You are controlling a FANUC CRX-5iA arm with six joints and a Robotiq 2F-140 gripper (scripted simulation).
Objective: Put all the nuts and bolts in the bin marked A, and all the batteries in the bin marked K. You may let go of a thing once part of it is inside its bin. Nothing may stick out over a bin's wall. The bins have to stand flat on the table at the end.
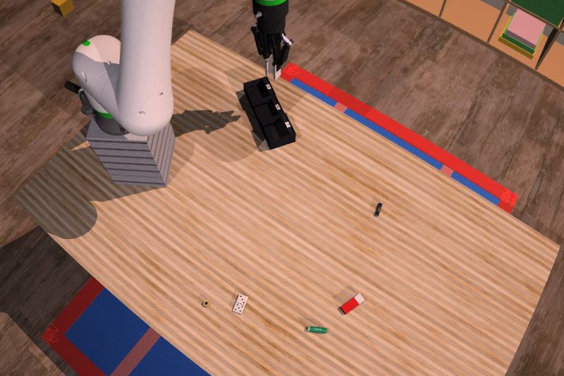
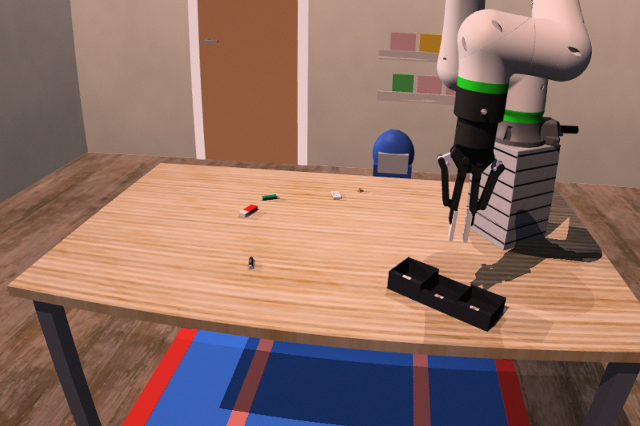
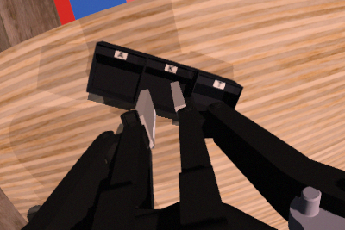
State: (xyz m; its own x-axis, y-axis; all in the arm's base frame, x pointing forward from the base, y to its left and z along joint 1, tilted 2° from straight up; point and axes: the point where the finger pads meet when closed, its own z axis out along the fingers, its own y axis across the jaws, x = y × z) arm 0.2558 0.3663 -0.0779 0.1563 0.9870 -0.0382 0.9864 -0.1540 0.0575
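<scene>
Now: hand 44 cm short of the dark battery, 18 cm to the left of it and 20 cm above it. Round my hand: white domino: 22 cm ahead, 61 cm to the right, 20 cm below; then three joined black bins: 3 cm to the right, 18 cm below; then brass nut: 14 cm ahead, 65 cm to the right, 20 cm below.
</scene>
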